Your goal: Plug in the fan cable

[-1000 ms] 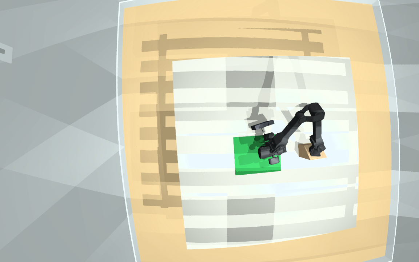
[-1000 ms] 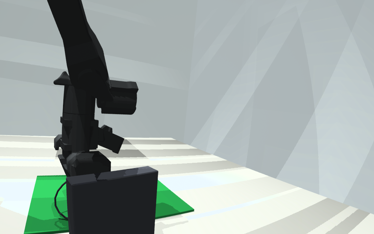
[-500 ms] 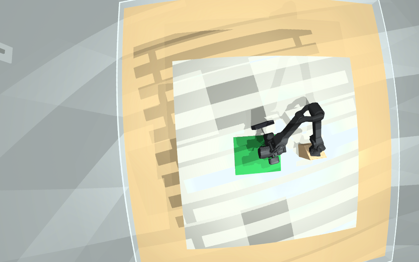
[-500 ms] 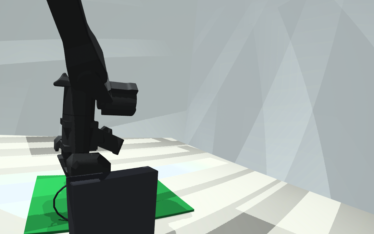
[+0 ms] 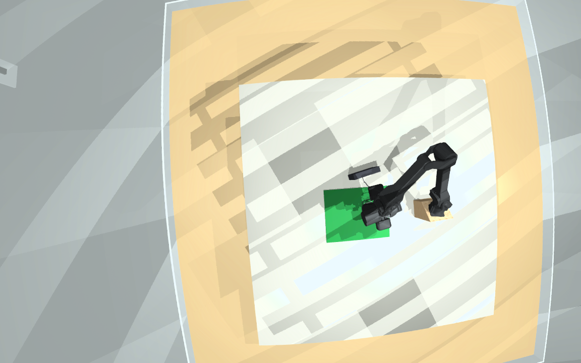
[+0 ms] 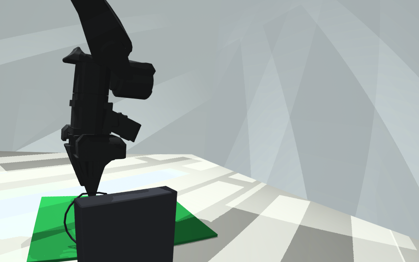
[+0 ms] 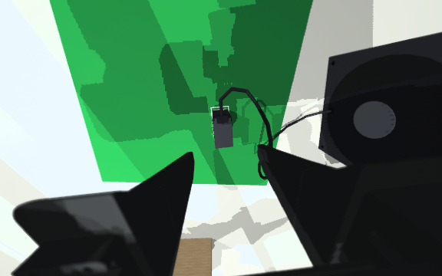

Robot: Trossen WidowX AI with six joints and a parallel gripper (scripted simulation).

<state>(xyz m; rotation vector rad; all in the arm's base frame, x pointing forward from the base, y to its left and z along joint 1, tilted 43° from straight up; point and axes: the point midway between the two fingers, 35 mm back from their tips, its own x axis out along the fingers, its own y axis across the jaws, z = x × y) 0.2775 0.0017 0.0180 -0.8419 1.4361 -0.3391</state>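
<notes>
My gripper tip is 40 mm above the black plug and 10 mm short of it. Also, from my gripper tip: black fan (130 mm to the right, 50 mm ahead, 10 mm below); green board (90 mm below, 60 mm ahead, 50 mm to the left); white four-pin header (70 mm below, 10 mm ahead).
</notes>
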